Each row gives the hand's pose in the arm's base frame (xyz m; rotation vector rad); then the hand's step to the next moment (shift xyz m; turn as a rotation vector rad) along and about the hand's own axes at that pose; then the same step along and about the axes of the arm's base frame.
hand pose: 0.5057 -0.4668 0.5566 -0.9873 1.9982 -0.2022
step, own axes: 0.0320 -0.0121 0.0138 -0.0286 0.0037 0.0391
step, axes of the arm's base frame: 0.0077 -0.0278 -0.0230 0.0365 0.0312 -0.0072
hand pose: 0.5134 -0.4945 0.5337 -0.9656 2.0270 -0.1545
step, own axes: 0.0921 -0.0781 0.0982 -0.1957 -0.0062 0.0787
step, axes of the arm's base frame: 0.0882 -0.0941 -0.0871 0.1268 0.1477 0.0815
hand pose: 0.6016 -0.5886 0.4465 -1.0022 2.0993 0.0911
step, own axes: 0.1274 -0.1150 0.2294 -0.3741 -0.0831 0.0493
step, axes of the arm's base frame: 0.1747 -0.0731 -0.2150 0.2277 0.1958 0.2431
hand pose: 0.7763 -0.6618 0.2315 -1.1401 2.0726 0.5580
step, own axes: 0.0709 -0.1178 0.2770 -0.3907 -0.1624 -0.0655
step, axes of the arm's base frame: 0.1759 0.0796 -0.2415 0.2593 0.0890 0.3288
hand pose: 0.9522 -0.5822 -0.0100 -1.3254 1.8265 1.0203
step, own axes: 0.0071 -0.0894 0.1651 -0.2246 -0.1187 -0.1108
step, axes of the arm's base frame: 0.0939 0.1244 -0.1049 0.1689 -0.0174 0.2190
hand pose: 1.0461 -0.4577 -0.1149 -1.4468 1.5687 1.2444
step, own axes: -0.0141 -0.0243 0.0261 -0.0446 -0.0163 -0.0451
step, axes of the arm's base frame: 0.0227 0.0309 -0.0007 0.0295 -0.0255 0.0526
